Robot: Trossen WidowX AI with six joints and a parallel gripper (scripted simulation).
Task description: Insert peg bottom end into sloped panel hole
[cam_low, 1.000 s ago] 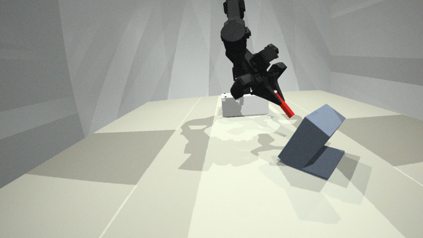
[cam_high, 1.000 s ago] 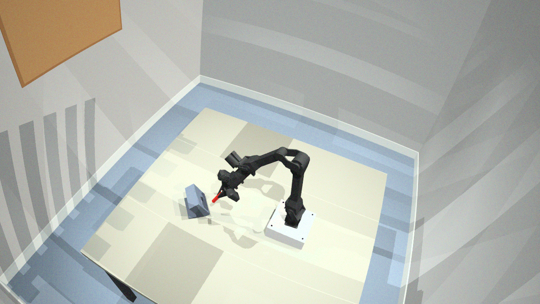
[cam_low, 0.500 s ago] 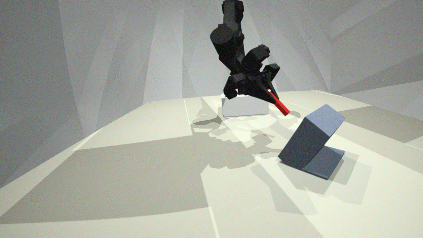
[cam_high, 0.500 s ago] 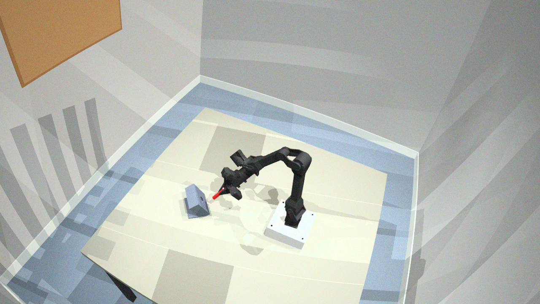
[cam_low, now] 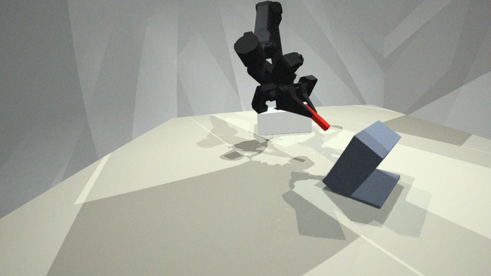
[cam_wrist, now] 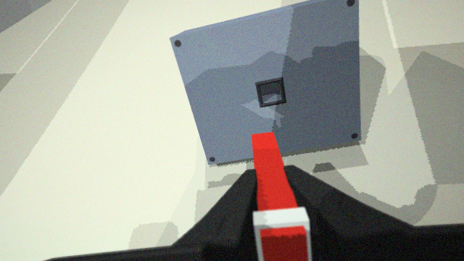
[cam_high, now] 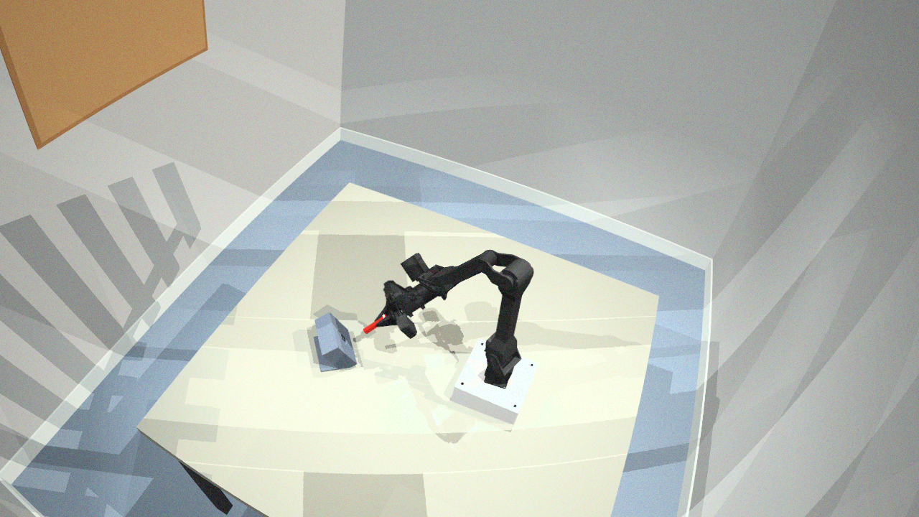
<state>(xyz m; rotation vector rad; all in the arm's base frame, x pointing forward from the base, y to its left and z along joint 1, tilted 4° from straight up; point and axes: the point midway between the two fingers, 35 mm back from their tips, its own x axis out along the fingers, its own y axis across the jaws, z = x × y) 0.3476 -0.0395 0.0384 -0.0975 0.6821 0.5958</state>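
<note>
Right now the sloped panel is 100 mm ahead of my gripper tip, 60 mm to the left of it and 70 mm below it. Round my gripper tip: red square peg: 10 mm behind, 10 mm to the right, 10 mm above.
</note>
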